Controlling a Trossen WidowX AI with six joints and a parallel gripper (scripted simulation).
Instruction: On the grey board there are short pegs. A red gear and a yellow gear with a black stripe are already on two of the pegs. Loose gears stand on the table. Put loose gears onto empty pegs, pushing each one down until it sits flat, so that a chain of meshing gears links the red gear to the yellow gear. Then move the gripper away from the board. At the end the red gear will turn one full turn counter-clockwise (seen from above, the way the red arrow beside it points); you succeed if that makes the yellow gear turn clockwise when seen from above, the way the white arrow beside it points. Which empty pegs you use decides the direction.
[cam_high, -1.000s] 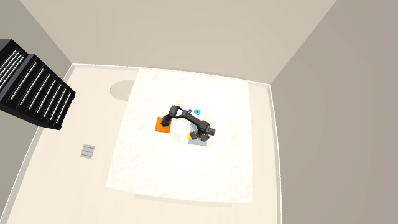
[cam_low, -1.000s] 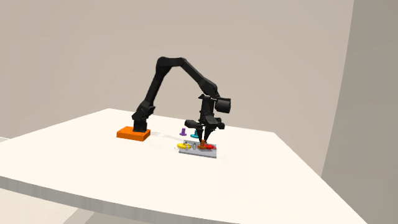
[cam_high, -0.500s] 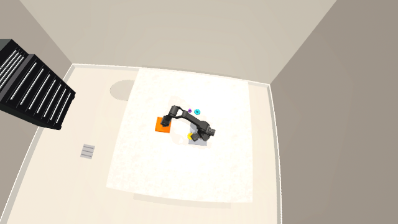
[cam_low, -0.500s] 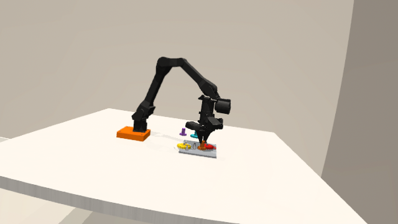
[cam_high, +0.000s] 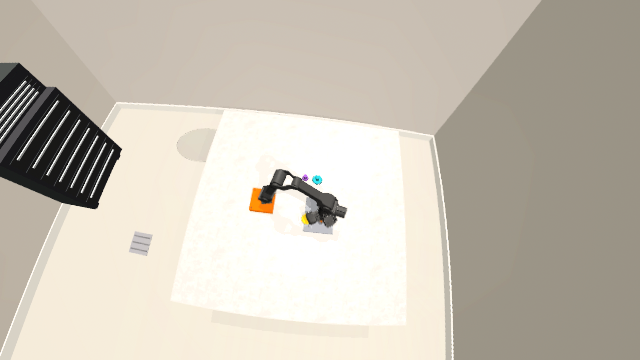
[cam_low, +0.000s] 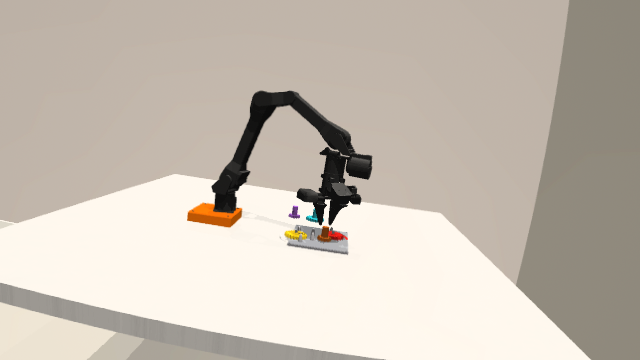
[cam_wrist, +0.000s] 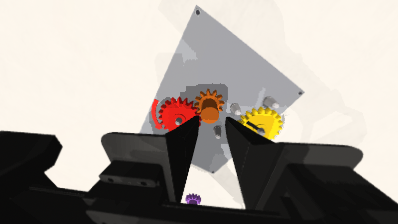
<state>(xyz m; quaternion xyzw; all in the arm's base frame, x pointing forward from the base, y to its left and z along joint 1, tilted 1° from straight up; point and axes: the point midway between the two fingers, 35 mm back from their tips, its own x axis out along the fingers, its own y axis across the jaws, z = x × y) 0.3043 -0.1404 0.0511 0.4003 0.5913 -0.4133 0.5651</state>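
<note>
The orange gear is 30 mm below my gripper tip. Also, from my gripper tip: yellow gear: 80 mm behind, 40 mm below, 10 mm to the left; then red arrow: 70 mm ahead, 50 mm to the left, 40 mm below; then red gear: 40 mm to the left, 40 mm below, 40 mm ahead.
</note>
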